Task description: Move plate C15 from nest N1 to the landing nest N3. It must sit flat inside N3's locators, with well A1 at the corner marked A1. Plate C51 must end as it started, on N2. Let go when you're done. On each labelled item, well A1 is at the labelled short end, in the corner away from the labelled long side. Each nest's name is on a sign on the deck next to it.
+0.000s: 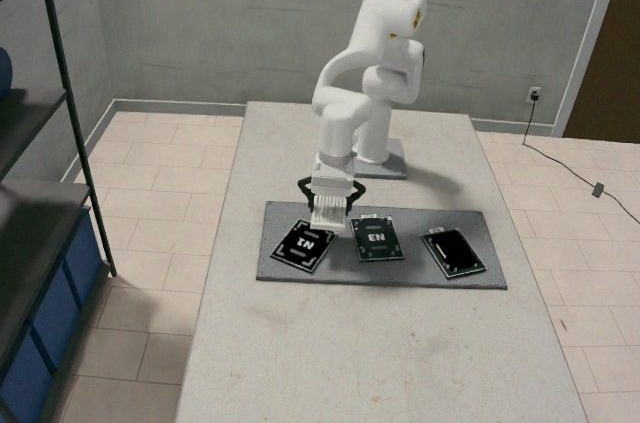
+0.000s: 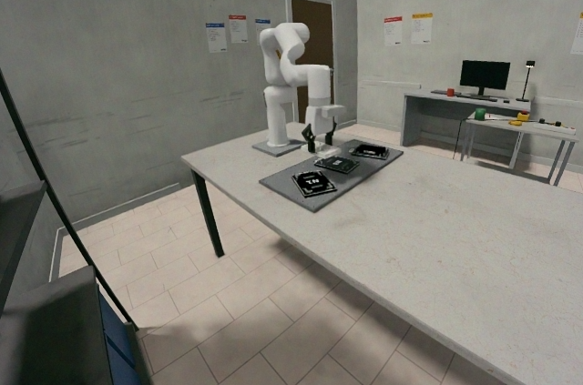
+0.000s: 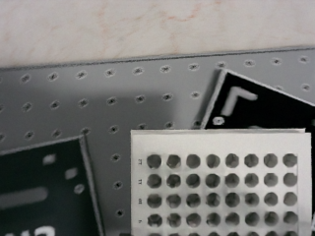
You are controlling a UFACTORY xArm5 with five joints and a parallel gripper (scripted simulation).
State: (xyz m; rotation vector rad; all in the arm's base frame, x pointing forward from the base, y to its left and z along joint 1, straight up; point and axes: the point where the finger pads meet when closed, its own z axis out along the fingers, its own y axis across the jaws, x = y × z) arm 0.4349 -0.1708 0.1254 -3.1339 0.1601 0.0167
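Right now the nest N3 is 2 cm behind my hand, 14 cm to the left of it and 13 cm below it. From my hand the other things lie so: black plate 3 cm ahead, 34 cm to the left, 11 cm below; then white plate 1 cm below.
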